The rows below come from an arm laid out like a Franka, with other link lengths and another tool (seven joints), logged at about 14 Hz.
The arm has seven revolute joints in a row. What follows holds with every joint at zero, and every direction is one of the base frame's. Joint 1 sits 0.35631 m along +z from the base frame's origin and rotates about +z. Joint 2 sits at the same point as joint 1 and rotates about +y. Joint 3 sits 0.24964 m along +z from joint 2 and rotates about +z. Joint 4 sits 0.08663 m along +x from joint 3 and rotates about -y. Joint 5 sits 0.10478 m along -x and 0.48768 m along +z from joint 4 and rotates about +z. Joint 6 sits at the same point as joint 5 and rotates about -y. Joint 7 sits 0.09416 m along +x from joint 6 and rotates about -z. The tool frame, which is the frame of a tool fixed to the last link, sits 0.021 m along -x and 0.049 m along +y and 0.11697 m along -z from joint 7; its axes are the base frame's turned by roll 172.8, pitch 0 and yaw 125.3 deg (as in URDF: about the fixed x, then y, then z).
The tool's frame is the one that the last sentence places.
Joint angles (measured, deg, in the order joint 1, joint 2, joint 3, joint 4, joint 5, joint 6, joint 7), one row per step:
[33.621, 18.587, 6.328, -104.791, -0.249, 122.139, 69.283]
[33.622, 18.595, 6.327, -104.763, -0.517, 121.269, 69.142]
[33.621, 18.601, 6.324, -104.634, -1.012, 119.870, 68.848]
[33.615, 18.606, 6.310, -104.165, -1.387, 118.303, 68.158]
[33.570, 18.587, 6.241, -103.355, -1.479, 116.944, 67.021]
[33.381, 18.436, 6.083, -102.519, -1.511, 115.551, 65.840]
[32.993, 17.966, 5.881, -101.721, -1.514, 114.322, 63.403]
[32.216, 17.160, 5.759, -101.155, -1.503, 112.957, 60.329]
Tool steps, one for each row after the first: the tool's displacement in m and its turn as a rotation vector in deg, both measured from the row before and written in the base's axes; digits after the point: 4 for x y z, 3 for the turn. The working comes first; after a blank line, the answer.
Tool pose at each row, in the base's axes (x y z in m, rotation vector in deg; the steps are taken from these numbers as rounded here):
[0.5573, 0.5133, 0.2673, 118.725, 131.254, 6.922]
[0.5559, 0.5121, 0.2654, 118.310, 131.573, 5.598]
[0.5539, 0.5103, 0.2633, 117.484, 132.109, 3.600]
[0.5528, 0.5092, 0.2645, 116.371, 132.986, 1.915]
[0.5539, 0.5087, 0.2701, 115.165, 134.129, 1.169]
[0.5572, 0.5060, 0.2777, 114.210, 135.036, 0.597]
[0.5617, 0.5012, 0.2896, 112.094, 136.915, 0.780]
[0.5671, 0.4924, 0.3033, 109.602, 139.124, 0.952]

[-0.0014, -0.0012, -0.0019, -0.707, 0.505, 0.312]
[-0.0020, -0.0018, -0.0021, -1.120, 0.708, 0.590]
[-0.0011, -0.0011, 0.0012, -0.916, 0.649, 0.884]
[0.0011, -0.0005, 0.0056, -0.350, 0.381, 1.062]
[0.0033, -0.0027, 0.0076, -0.259, 0.304, 0.842]
[0.0045, -0.0048, 0.0119, 0.107, 0.021, 1.834]
[0.0054, -0.0088, 0.0137, 0.138, 0.084, 2.155]

